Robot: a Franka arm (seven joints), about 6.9 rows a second.
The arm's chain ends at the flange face. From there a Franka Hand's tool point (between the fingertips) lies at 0.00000 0.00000 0.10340 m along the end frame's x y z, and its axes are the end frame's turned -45 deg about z.
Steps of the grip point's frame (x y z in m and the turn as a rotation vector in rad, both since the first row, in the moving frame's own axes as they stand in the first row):
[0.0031 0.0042 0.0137 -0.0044 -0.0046 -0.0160]
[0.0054 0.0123 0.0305 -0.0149 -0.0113 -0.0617]
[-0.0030 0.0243 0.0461 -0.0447 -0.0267 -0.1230]
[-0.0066 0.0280 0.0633 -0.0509 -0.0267 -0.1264]
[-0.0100 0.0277 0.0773 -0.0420 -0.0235 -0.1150]
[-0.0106 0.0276 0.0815 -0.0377 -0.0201 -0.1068]
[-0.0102 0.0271 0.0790 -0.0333 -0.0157 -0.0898]
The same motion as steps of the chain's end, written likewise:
[0.0052 0.0001 0.0137 -0.0064 -0.0001 -0.0160]
[0.0122 0.0030 0.0305 -0.0185 0.0025 -0.0617]
[0.0134 0.0142 0.0462 -0.0505 0.0127 -0.1230]
[0.0130 0.0189 0.0635 -0.0549 0.0171 -0.1264]
[0.0109 0.0220 0.0774 -0.0463 0.0131 -0.1150]
[0.0105 0.0229 0.0816 -0.0409 0.0124 -0.1068]
[0.0105 0.0229 0.0791 -0.0346 0.0124 -0.0898]

